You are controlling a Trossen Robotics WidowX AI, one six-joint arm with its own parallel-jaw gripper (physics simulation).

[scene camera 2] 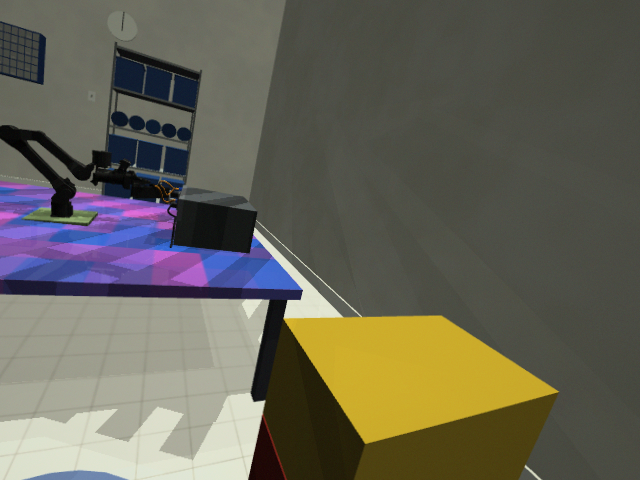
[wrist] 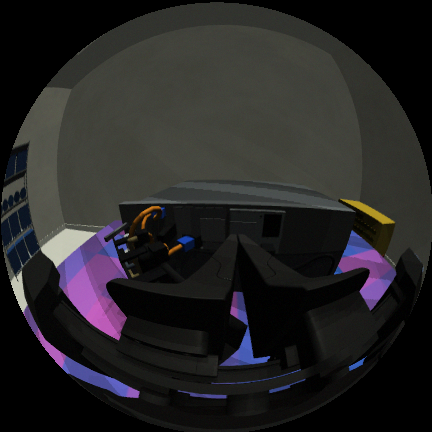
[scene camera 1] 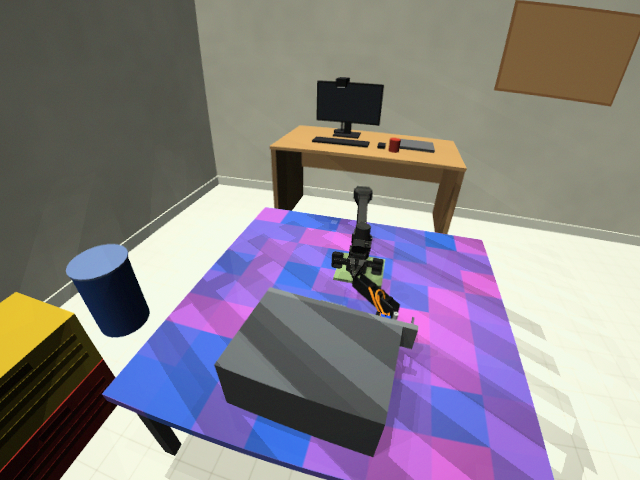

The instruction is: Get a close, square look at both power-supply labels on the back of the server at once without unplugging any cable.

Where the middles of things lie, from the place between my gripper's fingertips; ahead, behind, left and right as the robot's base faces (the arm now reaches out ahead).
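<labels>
Black cable bracket (scene camera 1: 361, 285): my gripper 2 cm short of it, 8 cm to the right of it, 5 cm above it.
</labels>
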